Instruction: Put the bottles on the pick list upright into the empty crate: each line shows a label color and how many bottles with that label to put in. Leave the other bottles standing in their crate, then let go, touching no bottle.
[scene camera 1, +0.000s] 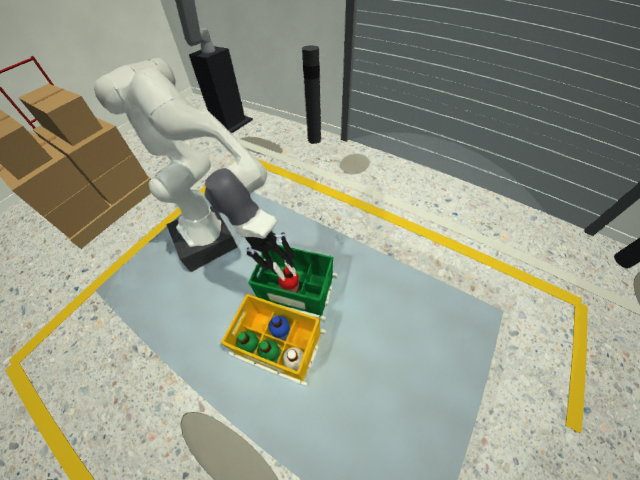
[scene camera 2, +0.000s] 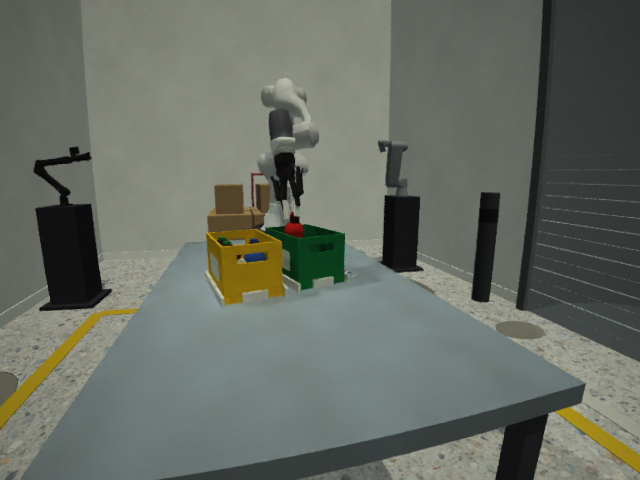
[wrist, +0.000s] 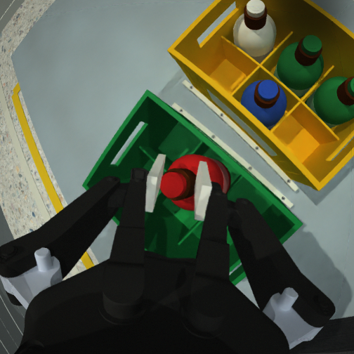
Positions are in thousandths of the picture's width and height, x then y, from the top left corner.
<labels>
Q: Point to a green bottle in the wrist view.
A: At 849, 182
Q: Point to a blue bottle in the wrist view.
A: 753, 284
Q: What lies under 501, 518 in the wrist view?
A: A red bottle.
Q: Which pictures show my gripper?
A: Scene camera 1, scene camera 2 and the wrist view: all of them.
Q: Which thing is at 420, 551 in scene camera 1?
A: My gripper.
</labels>
